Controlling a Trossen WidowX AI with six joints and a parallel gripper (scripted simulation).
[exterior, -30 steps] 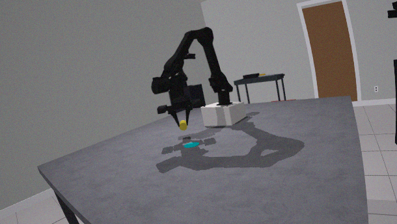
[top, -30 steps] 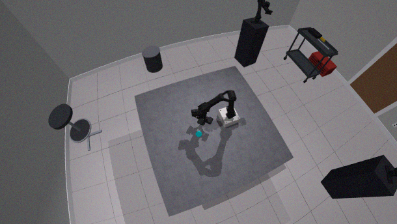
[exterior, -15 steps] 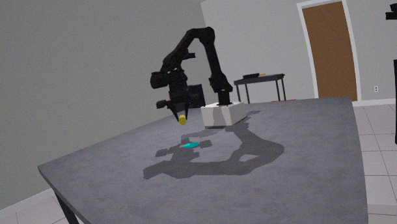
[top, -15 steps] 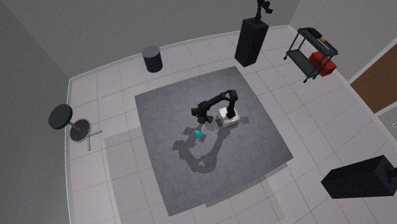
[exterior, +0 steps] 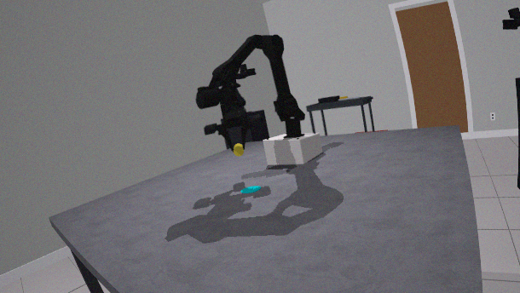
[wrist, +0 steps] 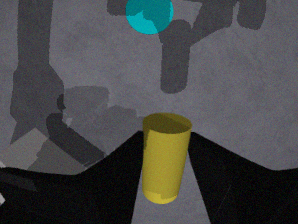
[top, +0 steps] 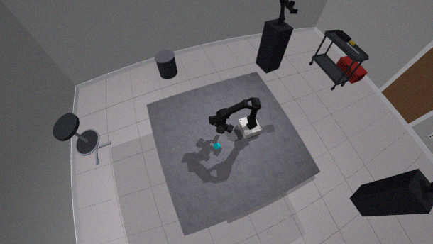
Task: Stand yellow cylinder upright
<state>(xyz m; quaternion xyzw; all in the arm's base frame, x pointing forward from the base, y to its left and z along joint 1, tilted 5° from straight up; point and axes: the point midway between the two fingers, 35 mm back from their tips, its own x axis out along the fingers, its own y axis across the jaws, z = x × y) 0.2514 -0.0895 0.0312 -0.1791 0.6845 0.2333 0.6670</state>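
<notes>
Now: the cyan circle 10 cm below my gripper tip, 9 cm ahead of it and 8 cm to the left of it. Round my gripper tip: yellow tall cylinder (2 cm behind, 1 cm to the right).
</notes>
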